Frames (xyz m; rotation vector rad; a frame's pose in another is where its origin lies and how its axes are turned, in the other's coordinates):
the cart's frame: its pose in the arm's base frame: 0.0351 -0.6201 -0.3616 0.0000 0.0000 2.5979
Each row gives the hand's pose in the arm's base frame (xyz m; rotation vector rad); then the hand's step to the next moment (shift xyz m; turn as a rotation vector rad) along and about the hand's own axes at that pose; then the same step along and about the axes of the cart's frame.
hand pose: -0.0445 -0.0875 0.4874 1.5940 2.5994 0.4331
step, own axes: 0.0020 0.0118 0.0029 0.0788 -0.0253 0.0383
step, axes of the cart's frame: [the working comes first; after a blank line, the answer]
step, axes of the arm's base frame: 0.0098 0.0074 0.0006 -0.0508 0.0666 -0.0362

-0.0046 -0.0114 0.0006 0.0779 -0.0307 -0.0362
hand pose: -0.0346 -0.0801 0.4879 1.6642 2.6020 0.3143
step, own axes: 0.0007 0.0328 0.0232 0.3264 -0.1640 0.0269
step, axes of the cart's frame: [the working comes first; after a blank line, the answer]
step, axes of the arm's base frame: 0.0323 0.0174 -0.0164 -0.2816 0.2320 -0.0321

-0.0186 -0.0316 -0.0164 0.3610 -0.0529 -0.0321
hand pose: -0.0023 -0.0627 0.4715 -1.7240 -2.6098 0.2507
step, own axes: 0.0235 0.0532 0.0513 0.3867 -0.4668 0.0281
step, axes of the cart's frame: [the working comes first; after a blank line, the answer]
step, axes of the arm's base frame: 0.0346 0.0352 -0.0598 -0.5823 0.1708 0.0025

-0.0114 -0.0480 -0.0598 0.5867 0.1550 0.0025
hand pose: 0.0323 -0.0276 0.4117 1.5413 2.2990 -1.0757
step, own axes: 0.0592 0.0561 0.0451 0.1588 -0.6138 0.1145
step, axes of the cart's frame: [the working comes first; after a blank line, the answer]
step, axes of the arm's base frame: 0.0107 0.0259 -0.0889 -0.6268 -0.0827 0.1239

0.0042 -0.0277 -0.0889 0.4936 0.3950 0.1239
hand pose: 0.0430 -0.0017 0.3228 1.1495 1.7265 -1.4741
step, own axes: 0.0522 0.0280 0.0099 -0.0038 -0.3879 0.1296
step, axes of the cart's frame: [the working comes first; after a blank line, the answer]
step, axes of the arm's base frame: 0.0001 0.0030 -0.0600 -0.3543 -0.1323 0.1556

0.0014 -0.0026 -0.0600 0.2348 0.2965 0.1556
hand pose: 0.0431 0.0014 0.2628 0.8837 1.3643 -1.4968
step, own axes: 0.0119 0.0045 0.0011 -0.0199 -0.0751 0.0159
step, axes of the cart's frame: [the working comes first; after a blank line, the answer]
step, axes of the arm's base frame: 0.0002 -0.0028 -0.0125 -0.0626 -0.0137 0.0467

-0.0017 0.0023 -0.0125 0.0465 0.0441 0.0467
